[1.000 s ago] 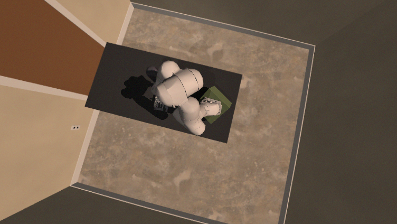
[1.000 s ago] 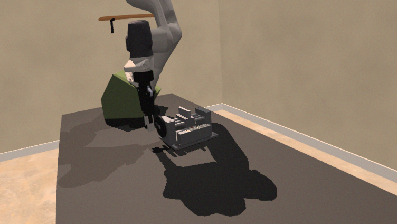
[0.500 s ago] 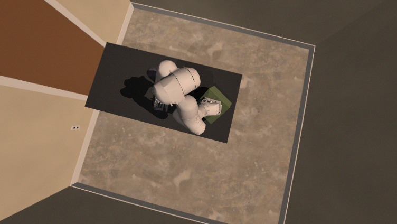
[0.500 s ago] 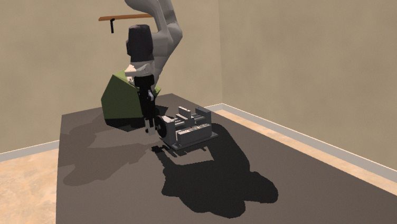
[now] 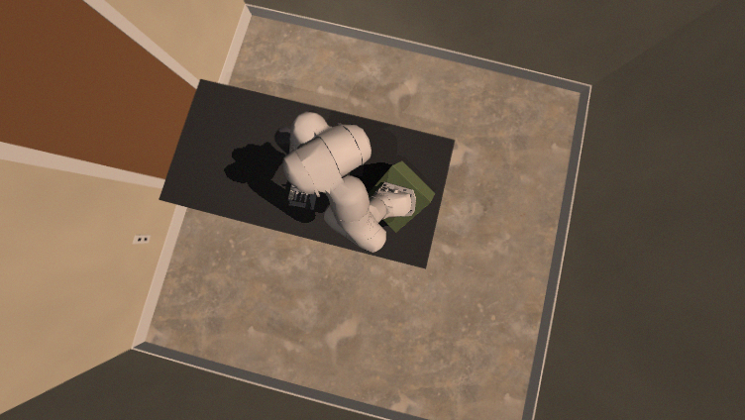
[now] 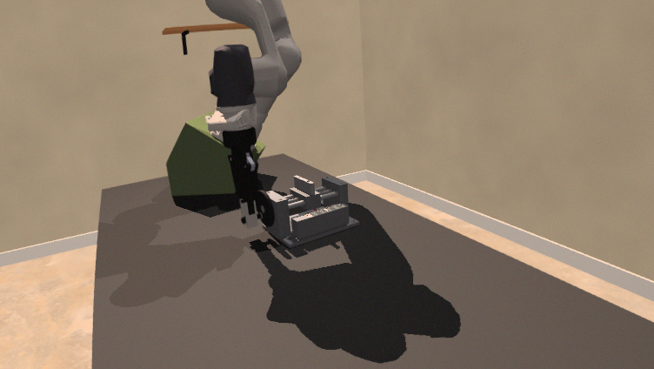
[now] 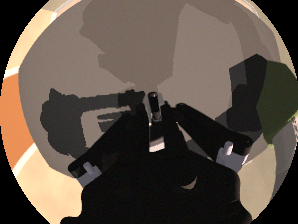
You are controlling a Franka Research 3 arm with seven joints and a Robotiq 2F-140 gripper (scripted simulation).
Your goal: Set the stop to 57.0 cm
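My hand is 30 mm short of the grey stop fixture, 140 mm to the right of it and 20 mm below it. Round my hand: handwheel 10 mm ahead, 20 mm to the left, 10 mm below.
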